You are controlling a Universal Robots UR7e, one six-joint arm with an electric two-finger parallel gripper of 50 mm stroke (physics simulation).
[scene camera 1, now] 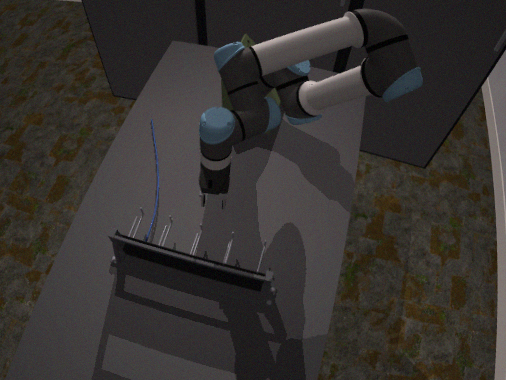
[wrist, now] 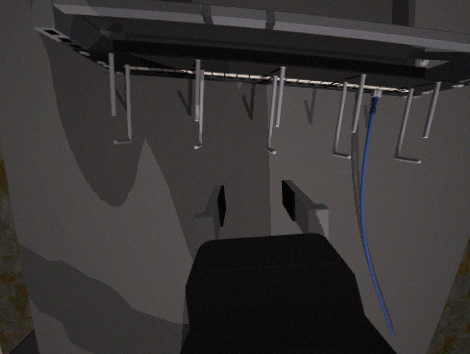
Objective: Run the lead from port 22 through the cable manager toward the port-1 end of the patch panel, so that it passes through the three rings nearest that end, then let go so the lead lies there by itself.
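Note:
The blue lead (scene camera 1: 158,175) (wrist: 363,200) is plugged in near the panel's left end in the scene view, between the two rings there. It runs away from the panel in a gentle curve, its free end far out over the table and outside the rings. The patch panel (scene camera 1: 190,261) (wrist: 240,18) has a row of wire rings. The three rings towards its other end, one of them the middle ring (scene camera 1: 196,243) (wrist: 271,115), hold no lead. My gripper (scene camera 1: 213,202) (wrist: 253,194) is open and empty, in front of the middle ring, with the lead off to one side. Port numbers are unreadable.
The grey table (scene camera 1: 75,280) (wrist: 420,260) carries the panel and shows broad shadows. The end ring (scene camera 1: 262,257) (wrist: 128,102) sticks out at the far end from the lead. Dark cabinets (scene camera 1: 145,30) stand behind the arm.

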